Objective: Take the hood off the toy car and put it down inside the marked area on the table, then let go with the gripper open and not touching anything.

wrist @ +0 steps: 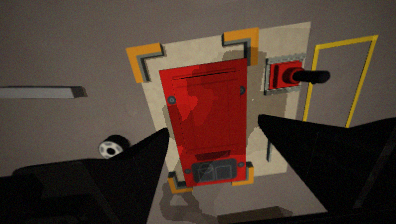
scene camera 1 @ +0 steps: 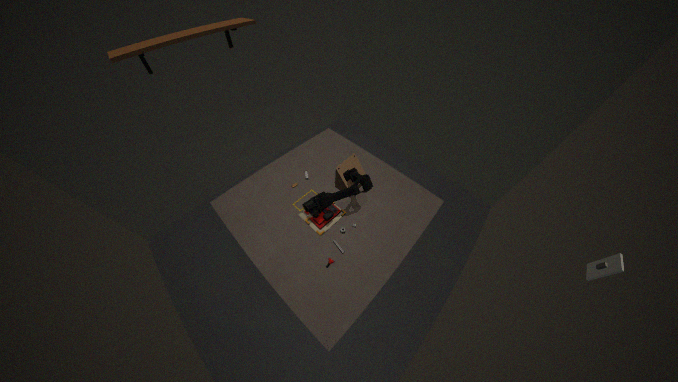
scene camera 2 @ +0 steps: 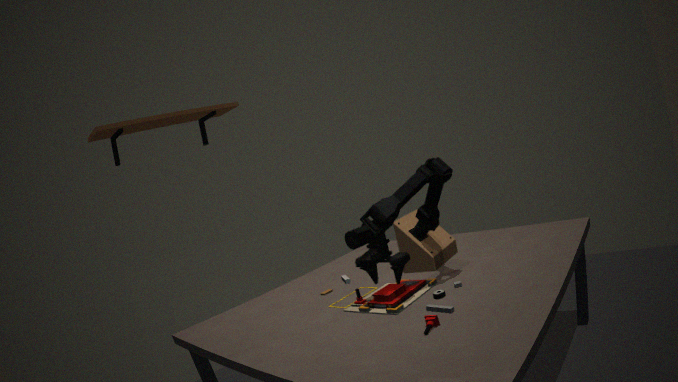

Scene:
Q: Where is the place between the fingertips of my gripper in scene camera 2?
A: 387,283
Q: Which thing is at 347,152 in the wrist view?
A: My gripper.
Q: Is my gripper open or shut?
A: Open.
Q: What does my gripper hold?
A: Nothing.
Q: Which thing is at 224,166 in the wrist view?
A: A toy car.

